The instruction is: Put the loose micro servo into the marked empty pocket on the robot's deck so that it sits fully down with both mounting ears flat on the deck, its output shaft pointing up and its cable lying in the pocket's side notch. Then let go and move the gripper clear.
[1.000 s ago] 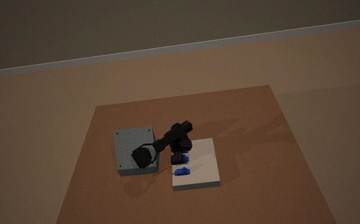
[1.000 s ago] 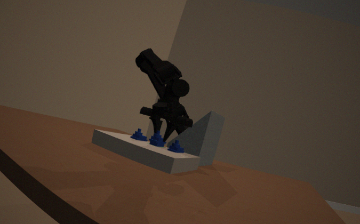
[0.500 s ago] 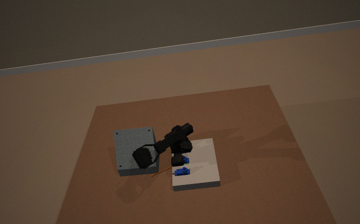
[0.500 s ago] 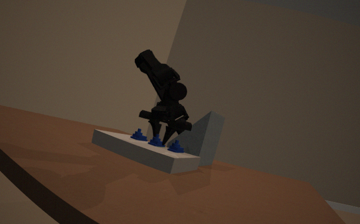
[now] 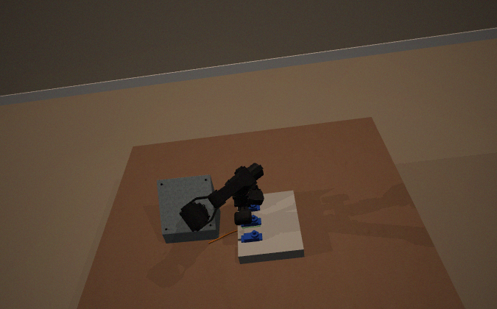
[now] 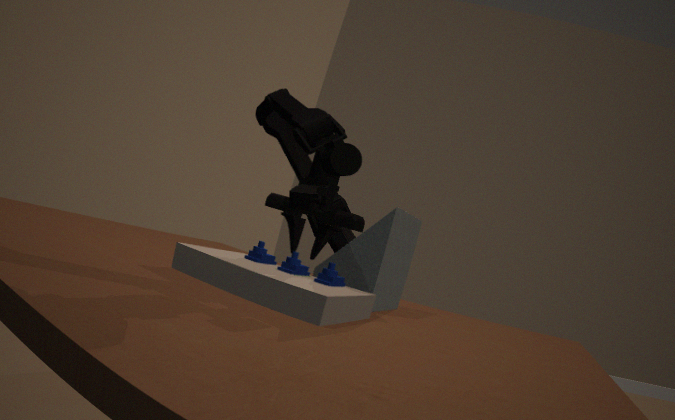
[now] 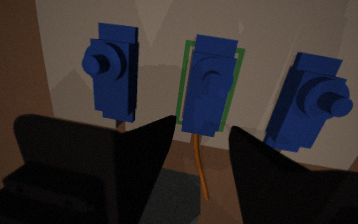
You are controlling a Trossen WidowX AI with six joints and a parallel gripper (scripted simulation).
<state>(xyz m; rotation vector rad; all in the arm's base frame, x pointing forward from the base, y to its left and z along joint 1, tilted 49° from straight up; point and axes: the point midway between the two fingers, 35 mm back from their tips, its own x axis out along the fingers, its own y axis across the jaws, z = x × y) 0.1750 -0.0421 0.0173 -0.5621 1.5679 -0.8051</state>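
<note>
The pale deck is 120 mm ahead of my gripper tip, 10 mm to the right of it and 60 mm below it.
</note>
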